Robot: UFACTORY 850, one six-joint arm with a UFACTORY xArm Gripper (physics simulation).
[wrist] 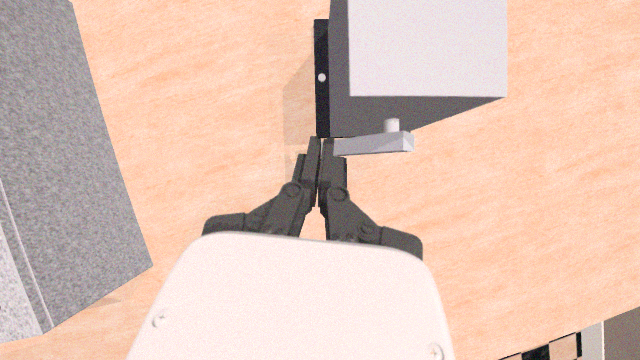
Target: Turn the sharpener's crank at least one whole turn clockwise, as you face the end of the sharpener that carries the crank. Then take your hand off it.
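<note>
The sharpener (425, 50) is a box with a pale top and dark grey sides at the upper middle right, with a black strip along its left foot. Its light grey crank arm (372, 144) lies across the near end, from a short pale shaft (392, 125) toward the left. My gripper (322, 152) is shut, its two fingertips together and empty, at the left end of the crank arm. The right finger overlaps that end in the view. The crank's handle knob does not show; the fingers cover that area.
A large grey speckled block (65, 150) stands at the left, apart from the gripper. Part of a black and tan checkered board (535, 354) with a pale border shows at the lower right. The wood-grained table top (560, 200) lies beneath.
</note>
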